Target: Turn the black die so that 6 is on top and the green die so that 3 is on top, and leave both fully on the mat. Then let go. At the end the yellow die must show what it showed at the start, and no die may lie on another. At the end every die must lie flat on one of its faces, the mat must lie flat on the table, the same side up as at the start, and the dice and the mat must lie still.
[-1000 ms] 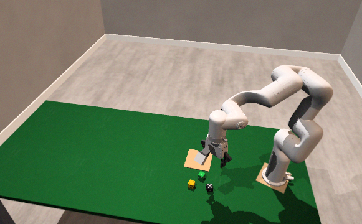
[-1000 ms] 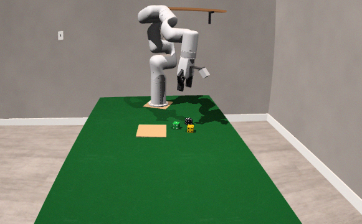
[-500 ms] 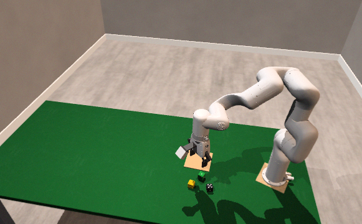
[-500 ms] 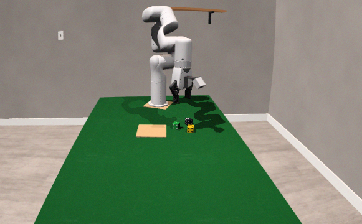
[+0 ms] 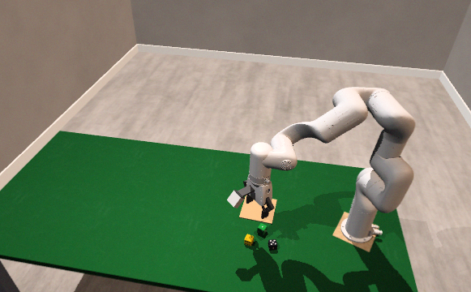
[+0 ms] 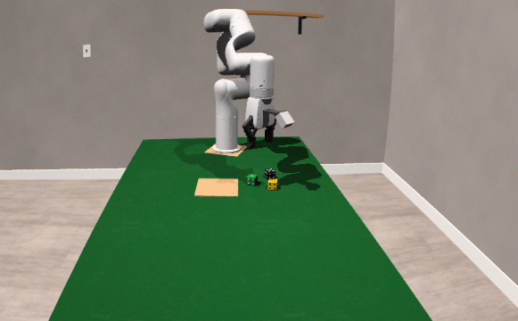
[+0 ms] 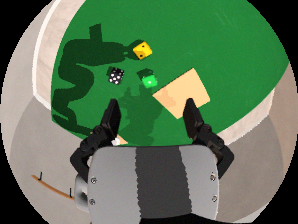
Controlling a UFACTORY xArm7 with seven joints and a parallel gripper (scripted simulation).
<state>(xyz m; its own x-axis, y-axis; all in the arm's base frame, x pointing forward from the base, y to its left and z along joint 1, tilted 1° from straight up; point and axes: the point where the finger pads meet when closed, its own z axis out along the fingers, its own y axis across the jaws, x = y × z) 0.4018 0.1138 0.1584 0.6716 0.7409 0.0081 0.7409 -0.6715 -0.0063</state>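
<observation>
The green die lies 14 cm below my hand, 3 cm behind it and 2 cm to the right of it. The rest, counted from my hand: tan mat (16 cm below, 14 cm to the right, 1 cm ahead); yellow die (14 cm below, 4 cm to the left, 2 cm ahead); black die (14 cm below, 8 cm behind, 4 cm to the left).
</observation>
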